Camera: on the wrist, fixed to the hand. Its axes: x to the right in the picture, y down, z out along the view.
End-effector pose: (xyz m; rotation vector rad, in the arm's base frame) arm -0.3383 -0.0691 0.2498 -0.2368 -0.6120 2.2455
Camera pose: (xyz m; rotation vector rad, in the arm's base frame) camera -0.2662 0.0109 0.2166 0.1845 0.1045 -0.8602
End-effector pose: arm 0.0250 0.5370 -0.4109 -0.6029 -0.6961 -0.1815
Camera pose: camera 0.0503 0.4276 -0.4198 -1.2685 0.3132 2.7852
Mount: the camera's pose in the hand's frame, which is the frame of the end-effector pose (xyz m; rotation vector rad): 0.0092 -0.0763 -0.0824 -0.1951 -0.6060 3.0038
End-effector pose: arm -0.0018 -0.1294 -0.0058 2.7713 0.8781 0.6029
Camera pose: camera -0.0693 -0.0587 0.0503 -1.0650 2.7813 0.2194
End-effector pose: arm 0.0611 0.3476 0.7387 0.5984 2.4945 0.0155
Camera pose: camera -0.0211 0.2924 0.7924 2.5194 -0.6754 0.8182
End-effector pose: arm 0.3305 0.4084 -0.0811 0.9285 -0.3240 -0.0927
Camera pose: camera 0.3696 0.4242 -0.1856 -0.6035 -1.8388 2.2879
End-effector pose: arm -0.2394 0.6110 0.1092 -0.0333 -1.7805 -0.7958
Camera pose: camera -0.2043 0.5055 0.0911 -2.3522 -0.2857 1.3730
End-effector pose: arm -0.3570 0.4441 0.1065 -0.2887 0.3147 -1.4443
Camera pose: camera -0.4576 0.4266 0.0589 -0.0910 0.0694 1.6231
